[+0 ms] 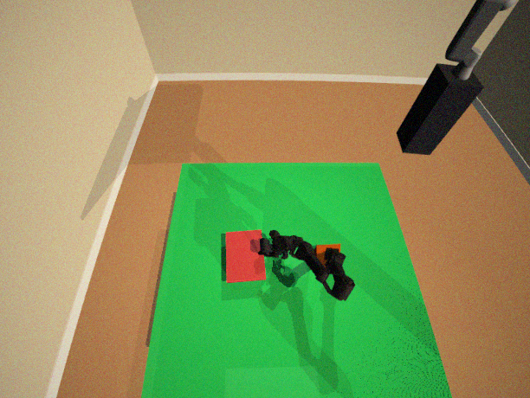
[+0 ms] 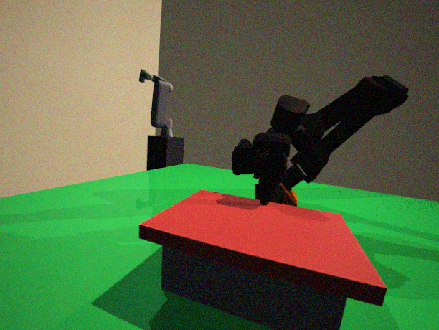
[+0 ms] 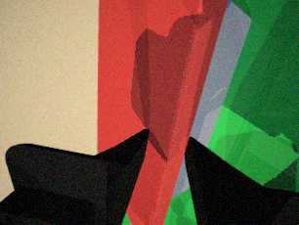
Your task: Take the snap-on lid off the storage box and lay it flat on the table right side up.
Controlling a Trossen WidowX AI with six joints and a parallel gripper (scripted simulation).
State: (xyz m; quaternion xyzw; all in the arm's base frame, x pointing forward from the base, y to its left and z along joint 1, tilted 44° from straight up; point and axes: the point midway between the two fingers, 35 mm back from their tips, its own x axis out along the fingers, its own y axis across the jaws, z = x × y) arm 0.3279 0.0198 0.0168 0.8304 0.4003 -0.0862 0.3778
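My gripper tip is now 70 mm short of the red lid, 10 mm to the right of it and 10 mm below it. Round my gripper tip: storage box: 70 mm ahead, 40 mm below, 10 mm to the left.
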